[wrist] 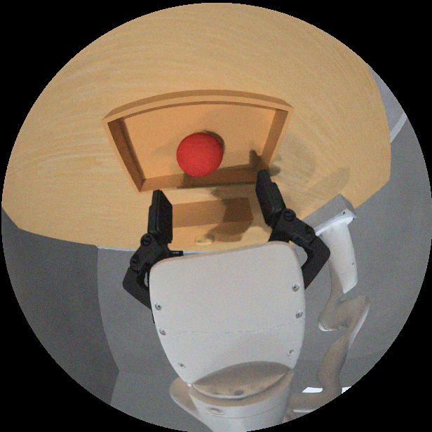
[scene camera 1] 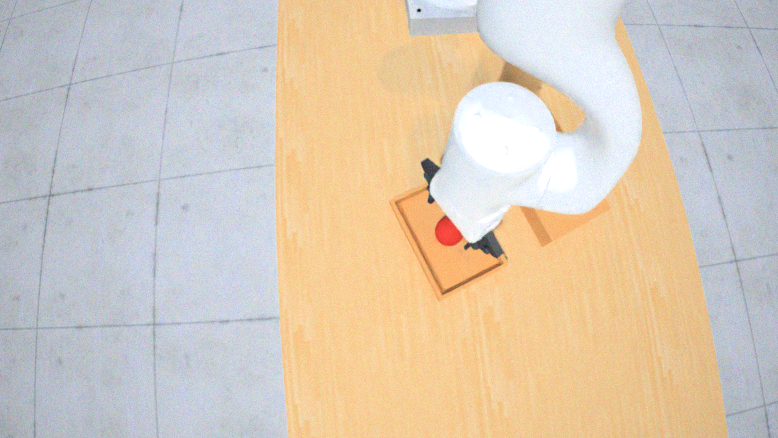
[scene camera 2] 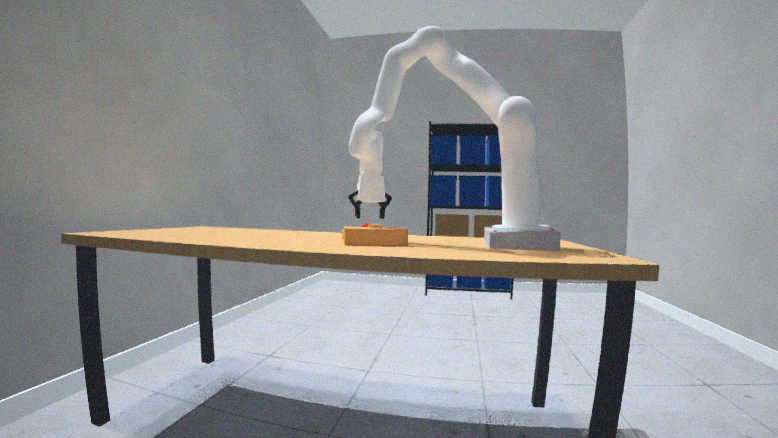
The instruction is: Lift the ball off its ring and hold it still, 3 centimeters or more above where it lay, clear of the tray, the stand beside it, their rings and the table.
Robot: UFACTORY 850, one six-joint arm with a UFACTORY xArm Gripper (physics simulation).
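The red ball (scene camera 1: 448, 231) (scene camera 2: 365, 224) (wrist: 199, 154) rests inside the shallow orange tray (scene camera 1: 414, 249) (wrist: 200, 98), near the middle of its floor. The ball's ring is hidden beneath it. My gripper (scene camera 1: 449, 223) (scene camera 2: 370, 216) (wrist: 210, 187) is open and empty, pointing down. In the second scene view its fingertips are a little above the level of the ball's top. In the wrist view the ball shows beyond the fingertips, between their two lines, touching neither. The tray is mostly hidden behind the stand in the second scene view.
The orange block-like stand (scene camera 1: 577, 223) (scene camera 2: 375, 236) (wrist: 185, 212) is beside the tray, partly under my arm in the first scene view. Its pale ring (wrist: 204, 239) lies on top. My arm's grey base (scene camera 1: 442, 26) (scene camera 2: 522, 239) stands on the wooden table (scene camera 1: 353, 353) (scene camera 2: 244, 244).
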